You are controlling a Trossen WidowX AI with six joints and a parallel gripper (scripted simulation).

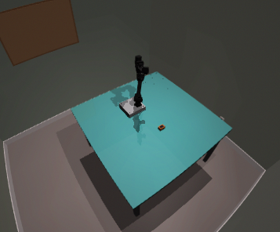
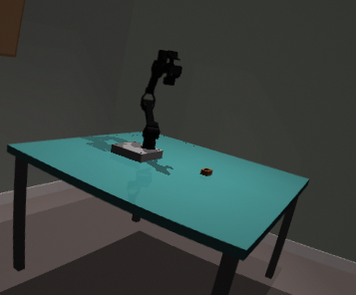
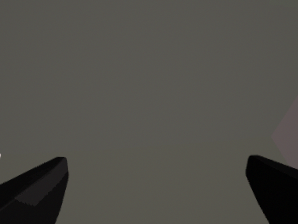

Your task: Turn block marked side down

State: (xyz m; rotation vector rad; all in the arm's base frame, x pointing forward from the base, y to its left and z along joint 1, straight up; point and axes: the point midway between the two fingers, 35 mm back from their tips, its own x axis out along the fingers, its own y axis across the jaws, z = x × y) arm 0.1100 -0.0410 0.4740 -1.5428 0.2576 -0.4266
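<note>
Now: the orange block 50 cm below my gripper tip, 24 cm ahead of it and 9 cm to the left of it.
</note>
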